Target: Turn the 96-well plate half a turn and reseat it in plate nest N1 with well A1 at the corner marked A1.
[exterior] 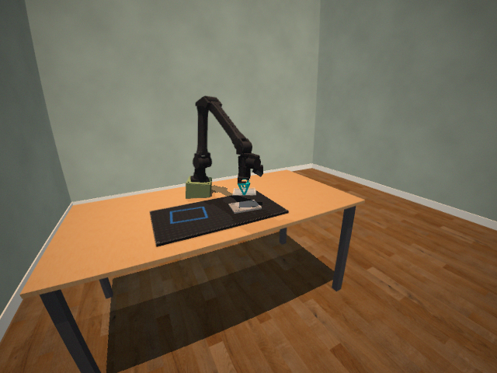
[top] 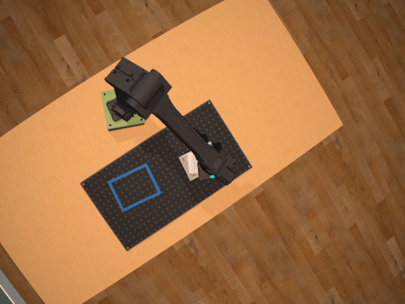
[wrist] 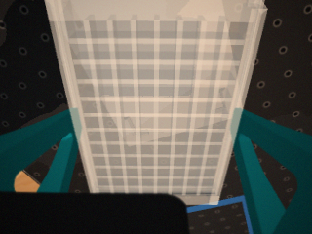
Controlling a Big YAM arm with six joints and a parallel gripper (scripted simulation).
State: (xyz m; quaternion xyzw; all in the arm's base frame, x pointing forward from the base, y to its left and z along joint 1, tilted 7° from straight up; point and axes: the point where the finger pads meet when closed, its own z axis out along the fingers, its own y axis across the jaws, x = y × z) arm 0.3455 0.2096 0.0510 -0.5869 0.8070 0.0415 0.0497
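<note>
The 96-well plate is 10 mm below my hand. The rest, counted from my hand: plate nest N1 (100 mm below).
</note>
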